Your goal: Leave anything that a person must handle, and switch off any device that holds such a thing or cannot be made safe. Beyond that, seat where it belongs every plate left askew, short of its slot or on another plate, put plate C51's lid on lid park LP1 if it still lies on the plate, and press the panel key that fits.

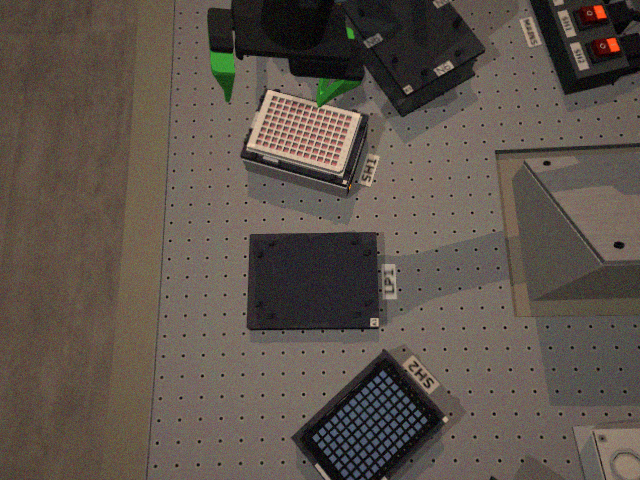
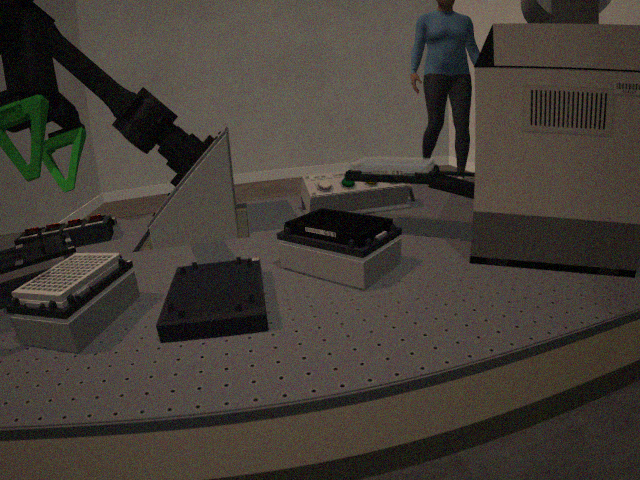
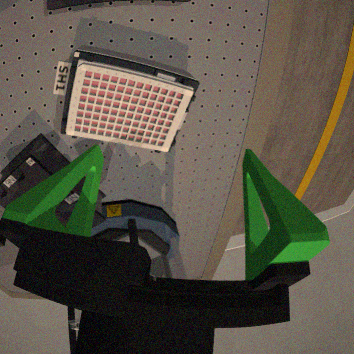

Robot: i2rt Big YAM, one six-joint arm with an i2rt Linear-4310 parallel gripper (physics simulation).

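Where they show: gripper, fingertip midpoint: (image 1: 273,100) (image 2: 53,185) (image 3: 169,152); arm's base, link origin: (image 2: 195,162).
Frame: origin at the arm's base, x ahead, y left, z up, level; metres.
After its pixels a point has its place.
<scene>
A white plate with red wells (image 1: 305,131) {z -0.061, x 0.425, y -0.107 m} (image 2: 67,276) {z -0.060, x 0.442, y -0.102 m} (image 3: 127,110) {z -0.060, x 0.428, y -0.107 m} lies on shaker SH1 (image 1: 294,177) {z -0.099, x 0.441, y -0.060 m} (image 2: 103,315) {z -0.111, x 0.453, y -0.064 m}. It looks shifted and slightly turned against the black nest under it. My gripper (image 1: 273,103) {z 0.050, x 0.450, y -0.086 m} (image 2: 51,183) {z 0.050, x 0.450, y -0.086 m} (image 3: 169,152) {z 0.050, x 0.450, y -0.086 m} is open and empty, above and beside SH1 at its far side from LP1. Lid park LP1 (image 1: 312,281) {z -0.105, x 0.412, y 0.076 m} (image 2: 217,297) {z -0.105, x 0.443, y 0.080 m} is a dark block with no lid on it. A black plate with blue wells (image 1: 369,426) {z -0.067, x 0.341, y 0.241 m} (image 2: 338,223) {z -0.060, x 0.352, y 0.241 m} sits in shaker SH2 (image 2: 330,263) {z -0.101, x 0.390, y 0.222 m}. The switches labelled SH1 (image 1: 591,14) {z -0.077, x 0.061, y -0.281 m} and SH2 (image 1: 605,47) {z -0.078, x 0.048, y -0.233 m} show orange light. No plate label is readable.
A dark nest block (image 1: 423,46) {z -0.069, x 0.276, y -0.233 m} (image 3: 42,175) {z -0.069, x 0.308, y -0.196 m} stands close to SH1. A blue device with a warning sign (image 3: 114,209) {z -0.106, x 0.401, y -0.316 m} is behind it. A wedge mount (image 2: 196,201) {z -0.055, x 0.144, y 0.018 m} carries the black arm. A key panel (image 2: 356,196) {z -0.091, x 0.088, y 0.327 m}, a large cabinet (image 2: 553,170) {z 0.013, x 0.442, y 0.518 m} and a person (image 2: 447,46) stand further back.
</scene>
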